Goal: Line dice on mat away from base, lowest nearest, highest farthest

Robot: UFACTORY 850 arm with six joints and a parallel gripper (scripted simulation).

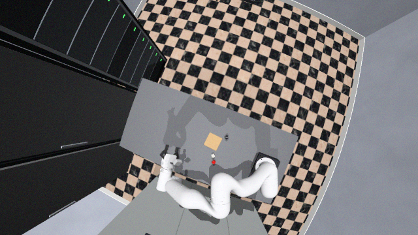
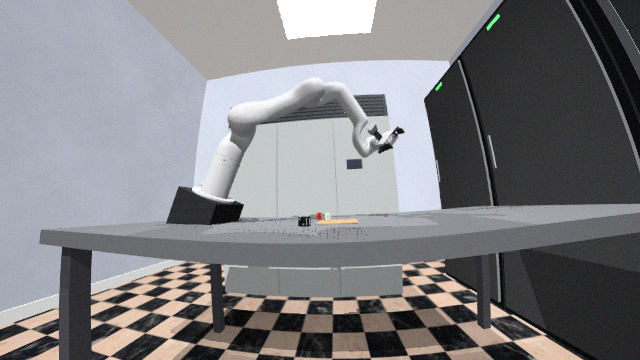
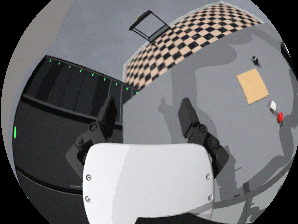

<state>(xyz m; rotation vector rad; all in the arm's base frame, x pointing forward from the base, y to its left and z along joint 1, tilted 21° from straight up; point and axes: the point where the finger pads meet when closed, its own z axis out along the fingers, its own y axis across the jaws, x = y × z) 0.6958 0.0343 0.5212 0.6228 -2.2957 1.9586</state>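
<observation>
Right now my hand is 40 cm past the black die, 34 cm above it and 18 cm to the left of it. Also, from my hand: tan mat: 35 cm below, 29 cm behind, 9 cm to the right; red die: 36 cm behind, 34 cm below, 10 cm to the left; white die: 34 cm below, 34 cm behind, 4 cm to the left.
</observation>
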